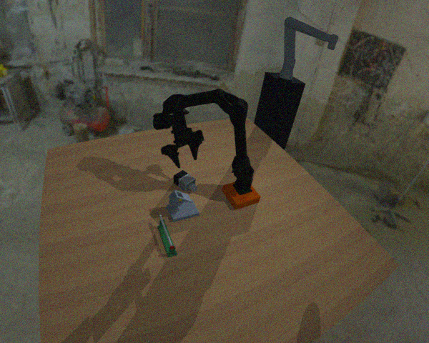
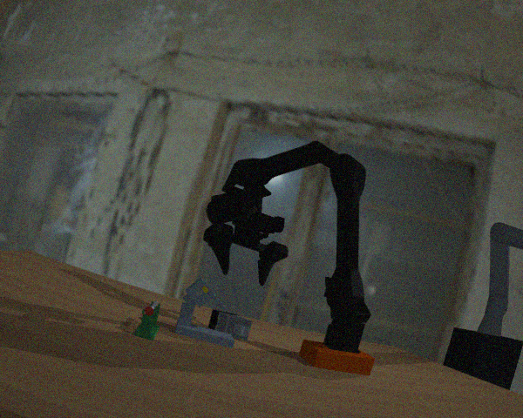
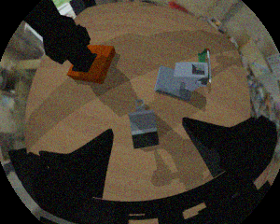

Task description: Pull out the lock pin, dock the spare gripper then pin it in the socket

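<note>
The spare gripper lies 100 mm below my gripper tip. The rest, counted from my gripper tip: green holder 170 mm ahead, 240 mm to the left, 100 mm below; socket 80 mm ahead, 130 mm to the left, 70 mm below.
</note>
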